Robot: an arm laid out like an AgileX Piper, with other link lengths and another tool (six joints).
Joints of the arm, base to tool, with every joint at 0 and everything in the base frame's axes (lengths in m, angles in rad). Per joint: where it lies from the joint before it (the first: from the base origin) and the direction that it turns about. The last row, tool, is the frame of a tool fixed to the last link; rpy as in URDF.
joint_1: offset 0 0 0.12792 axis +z
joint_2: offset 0 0 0 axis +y
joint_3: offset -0.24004 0 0.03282 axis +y
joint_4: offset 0.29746 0 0.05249 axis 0.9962 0 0.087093
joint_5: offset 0 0 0 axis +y
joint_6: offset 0.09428 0 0.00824 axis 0.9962 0 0.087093
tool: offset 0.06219 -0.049 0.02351 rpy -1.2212 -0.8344 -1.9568
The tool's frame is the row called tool.
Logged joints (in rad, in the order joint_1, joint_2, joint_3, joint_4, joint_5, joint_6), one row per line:
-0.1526 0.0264 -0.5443 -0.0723 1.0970 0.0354
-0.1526 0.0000 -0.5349 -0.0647 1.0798 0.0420
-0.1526 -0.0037 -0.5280 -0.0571 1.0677 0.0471
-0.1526 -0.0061 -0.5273 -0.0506 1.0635 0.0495
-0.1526 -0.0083 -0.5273 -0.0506 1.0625 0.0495
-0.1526 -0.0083 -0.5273 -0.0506 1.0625 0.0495
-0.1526 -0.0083 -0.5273 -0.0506 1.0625 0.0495
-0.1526 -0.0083 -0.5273 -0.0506 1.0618 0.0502
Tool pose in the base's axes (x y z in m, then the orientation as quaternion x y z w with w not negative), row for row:
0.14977 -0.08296 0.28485 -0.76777 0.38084 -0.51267 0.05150
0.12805 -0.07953 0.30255 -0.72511 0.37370 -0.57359 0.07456
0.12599 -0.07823 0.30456 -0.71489 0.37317 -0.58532 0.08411
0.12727 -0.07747 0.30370 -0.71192 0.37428 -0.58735 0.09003
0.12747 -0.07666 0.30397 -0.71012 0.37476 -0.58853 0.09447
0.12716 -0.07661 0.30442 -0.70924 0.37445 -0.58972 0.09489
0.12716 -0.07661 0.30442 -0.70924 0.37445 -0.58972 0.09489
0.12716 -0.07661 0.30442 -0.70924 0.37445 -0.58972 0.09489
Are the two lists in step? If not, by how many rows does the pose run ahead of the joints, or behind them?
The pose runs 1 row behind the joints: the pose in row i belongs to the joints in row i - 1.
